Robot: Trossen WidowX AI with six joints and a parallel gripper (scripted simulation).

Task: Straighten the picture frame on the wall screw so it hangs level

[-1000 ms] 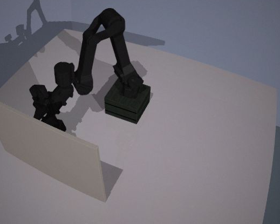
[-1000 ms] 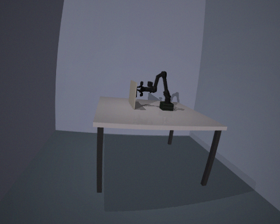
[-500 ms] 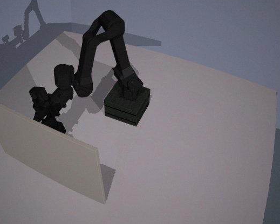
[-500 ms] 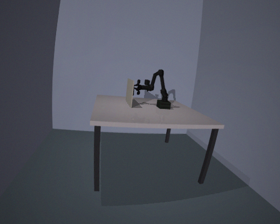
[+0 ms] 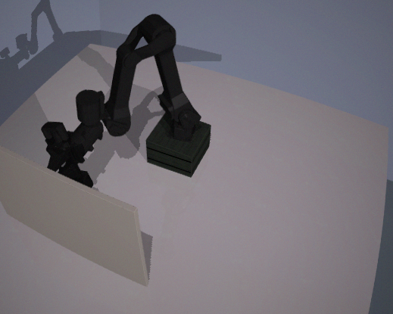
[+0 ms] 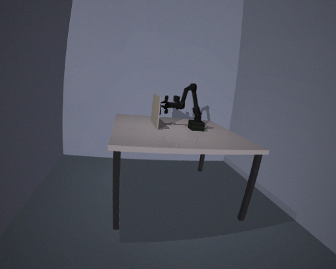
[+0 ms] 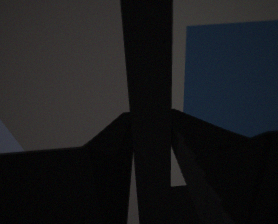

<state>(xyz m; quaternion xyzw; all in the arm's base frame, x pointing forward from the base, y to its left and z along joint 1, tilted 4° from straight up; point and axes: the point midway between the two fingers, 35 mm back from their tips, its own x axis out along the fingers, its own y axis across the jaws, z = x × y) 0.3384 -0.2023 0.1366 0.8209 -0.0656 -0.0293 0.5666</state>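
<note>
My gripper tip is 10 mm short of the picture frame, 20 mm to the right of it and 50 mm above it. The rest, counted from my gripper tip: wall panel 20 mm ahead, 20 mm to the left, 60 mm below.
</note>
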